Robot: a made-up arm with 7 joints.
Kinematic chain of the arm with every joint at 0, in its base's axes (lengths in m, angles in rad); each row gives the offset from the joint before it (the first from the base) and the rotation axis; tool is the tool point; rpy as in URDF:
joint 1: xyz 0 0 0.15 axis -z
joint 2: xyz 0 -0.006 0.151 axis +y
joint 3: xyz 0 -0.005 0.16 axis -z
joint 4: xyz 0 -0.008 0.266 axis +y
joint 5: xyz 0 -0.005 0.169 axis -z
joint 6: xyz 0 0 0.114 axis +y
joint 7: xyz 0 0 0.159 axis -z
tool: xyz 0 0 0 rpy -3.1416 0 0
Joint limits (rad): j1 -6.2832..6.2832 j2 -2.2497..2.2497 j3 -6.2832..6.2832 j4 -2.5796..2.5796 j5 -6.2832..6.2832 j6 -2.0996..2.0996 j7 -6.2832..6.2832
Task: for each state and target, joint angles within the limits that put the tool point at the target. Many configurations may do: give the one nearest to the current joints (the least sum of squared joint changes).
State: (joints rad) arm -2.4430 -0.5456 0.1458 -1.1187 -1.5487 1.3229 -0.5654
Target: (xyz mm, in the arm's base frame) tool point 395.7 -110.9 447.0
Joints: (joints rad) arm -2.9972 -0.4531 -0.2388 -1.7652 -1.9610 1.4885 -0.5654
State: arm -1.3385 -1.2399 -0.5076 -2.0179 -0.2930 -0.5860 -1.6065
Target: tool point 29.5 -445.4 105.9
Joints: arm -1.1633 -1.1101 -0.4148 -1.7748 -0.2894 -0.4980 -1.6065
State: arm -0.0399 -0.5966 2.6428 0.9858 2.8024 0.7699 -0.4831
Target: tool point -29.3 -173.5 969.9
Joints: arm -0.2586 0.3834 2.5310 1.4664 2.7962 1.0557 -0.4831
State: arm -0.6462 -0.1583 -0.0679 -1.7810 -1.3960 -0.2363 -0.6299
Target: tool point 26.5 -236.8 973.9
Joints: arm -0.8212 0.3482 -0.2914 -1.2001 -1.4540 -0.2670 -0.6299
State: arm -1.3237 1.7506 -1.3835 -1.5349 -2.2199 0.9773 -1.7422
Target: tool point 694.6 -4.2 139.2
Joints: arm -0.6007 1.9429 -1.5788 -1.0475 -2.1700 0.5882 -1.7422
